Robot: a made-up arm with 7 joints. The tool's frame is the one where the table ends. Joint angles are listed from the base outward.
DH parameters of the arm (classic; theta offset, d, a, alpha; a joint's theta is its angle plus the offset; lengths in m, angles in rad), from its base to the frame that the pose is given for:
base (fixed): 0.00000 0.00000 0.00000 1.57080
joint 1: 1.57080 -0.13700 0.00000 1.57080
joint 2: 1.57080 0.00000 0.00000 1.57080
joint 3: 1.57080 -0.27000 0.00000 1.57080
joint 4: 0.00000 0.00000 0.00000 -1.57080
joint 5: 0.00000 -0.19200 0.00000 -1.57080
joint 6: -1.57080 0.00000 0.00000 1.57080
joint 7: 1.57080 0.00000 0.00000 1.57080
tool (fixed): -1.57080 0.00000 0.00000 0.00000
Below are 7 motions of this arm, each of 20 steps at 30 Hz.
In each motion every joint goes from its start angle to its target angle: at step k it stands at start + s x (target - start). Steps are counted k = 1, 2, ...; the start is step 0. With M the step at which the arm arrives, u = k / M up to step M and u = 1 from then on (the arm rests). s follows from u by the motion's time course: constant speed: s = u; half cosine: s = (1 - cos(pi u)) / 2; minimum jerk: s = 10 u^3 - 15 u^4 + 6 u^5.
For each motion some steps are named. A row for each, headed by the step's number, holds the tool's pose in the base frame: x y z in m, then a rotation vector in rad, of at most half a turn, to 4 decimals.
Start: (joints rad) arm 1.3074 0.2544 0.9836 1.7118 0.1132 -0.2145 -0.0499
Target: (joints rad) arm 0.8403 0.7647 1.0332 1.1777 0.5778 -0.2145 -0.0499
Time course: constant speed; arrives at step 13
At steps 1, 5, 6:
1: 0.2164 0.3622 0.0434 -0.5758 2.5511 -1.2809
5: 0.2103 0.4054 0.0143 -0.6015 2.6626 -1.3317
6: 0.2070 0.4159 0.0076 -0.6088 2.6862 -1.3483

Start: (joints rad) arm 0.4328 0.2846 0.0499 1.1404 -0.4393 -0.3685 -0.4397
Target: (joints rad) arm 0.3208 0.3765 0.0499 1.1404 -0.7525 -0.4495 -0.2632
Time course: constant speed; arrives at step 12
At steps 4, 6, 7, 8, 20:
4: 0.2880 0.2538 -0.2375 0.9311 -1.9134 -0.3393
6: 0.2829 0.2589 -0.2412 0.9446 -1.8860 -0.4428
7: 0.2803 0.2614 -0.2429 0.9502 -1.8706 -0.4945
8: 0.2776 0.2639 -0.2446 0.9552 -1.8541 -0.5462
20: 0.2670 0.2738 -0.2510 0.9679 -1.7764 -0.7517

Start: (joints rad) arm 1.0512 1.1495 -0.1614 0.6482 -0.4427 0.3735 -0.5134
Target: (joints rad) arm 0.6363 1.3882 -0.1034 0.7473 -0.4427 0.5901 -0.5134
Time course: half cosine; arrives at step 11
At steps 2, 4, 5, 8, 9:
2: 0.2157 0.5183 0.0029 2.0114 -0.7643 0.2925
4: 0.2000 0.5250 -0.0007 2.0575 -0.6527 0.2541
5: 0.1904 0.5287 -0.0015 2.0876 -0.5829 0.2283
8: 0.1655 0.5365 0.0024 2.1777 -0.3880 0.1474
9: 0.1605 0.5377 0.0044 2.1993 -0.3445 0.1273

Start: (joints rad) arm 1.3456 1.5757 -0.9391 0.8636 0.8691 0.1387 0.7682
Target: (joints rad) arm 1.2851 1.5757 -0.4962 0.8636 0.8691 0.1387 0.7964
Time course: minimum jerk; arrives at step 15
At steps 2, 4, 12, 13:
2: 0.1317 0.5323 0.0591 0.3828 -1.3826 -0.2572
4: 0.1293 0.5323 0.0643 0.3874 -1.4206 -0.2531
12: 0.1033 0.5321 0.1018 0.4250 -1.7242 -0.2193
13: 0.1017 0.5321 0.1034 0.4268 -1.7385 -0.2176

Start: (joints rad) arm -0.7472 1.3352 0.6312 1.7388 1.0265 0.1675 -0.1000
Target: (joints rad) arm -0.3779 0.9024 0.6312 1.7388 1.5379 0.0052 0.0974
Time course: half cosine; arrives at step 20
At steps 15, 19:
15: 0.1206 0.3962 -0.1034 -0.2489 -1.7585 0.3816
19: 0.1200 0.3931 -0.1116 -0.3589 -1.8348 0.4748

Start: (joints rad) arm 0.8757 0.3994 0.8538 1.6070 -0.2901 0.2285 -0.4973
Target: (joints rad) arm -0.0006 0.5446 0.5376 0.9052 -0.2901 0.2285 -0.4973
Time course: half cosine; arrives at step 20
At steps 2, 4, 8, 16, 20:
2: 0.2258 0.3737 -0.0279 1.3048 -1.8338 1.3683
4: 0.2312 0.3767 -0.0449 1.3166 -1.7646 1.2750
8: 0.2372 0.3861 -0.1127 1.3442 -1.4952 0.9660
16: 0.1568 0.4020 -0.2709 1.3405 -0.7891 0.3644
20: 0.1295 0.4045 -0.2924 1.3323 -0.6585 0.2713

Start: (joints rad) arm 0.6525 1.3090 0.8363 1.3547 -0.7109 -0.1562 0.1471
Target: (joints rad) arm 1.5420 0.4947 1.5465 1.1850 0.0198 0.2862 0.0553
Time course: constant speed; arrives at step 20
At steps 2, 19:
2: 0.0627 0.4825 0.1019 2.2004 -1.5123 0.1349
19: 0.2024 0.4641 -0.0042 0.0092 -2.2113 1.9958

